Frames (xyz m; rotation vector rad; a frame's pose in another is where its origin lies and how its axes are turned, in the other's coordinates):
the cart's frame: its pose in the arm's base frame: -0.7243 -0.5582 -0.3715 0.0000 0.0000 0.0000
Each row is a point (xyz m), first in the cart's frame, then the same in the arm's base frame.
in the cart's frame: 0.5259 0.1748 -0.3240
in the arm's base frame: -0.1984 -0.3834 -0.6955
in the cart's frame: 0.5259 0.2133 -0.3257
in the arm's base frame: -0.1984 -0.3449 -0.6972
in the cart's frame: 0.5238 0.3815 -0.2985
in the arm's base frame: -0.2005 -0.1767 -0.6700
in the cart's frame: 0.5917 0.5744 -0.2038
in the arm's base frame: -0.1326 0.0162 -0.5753
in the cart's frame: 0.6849 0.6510 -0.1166
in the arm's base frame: -0.0394 0.0928 -0.4881
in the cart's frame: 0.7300 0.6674 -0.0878
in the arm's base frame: 0.0057 0.1092 -0.4593
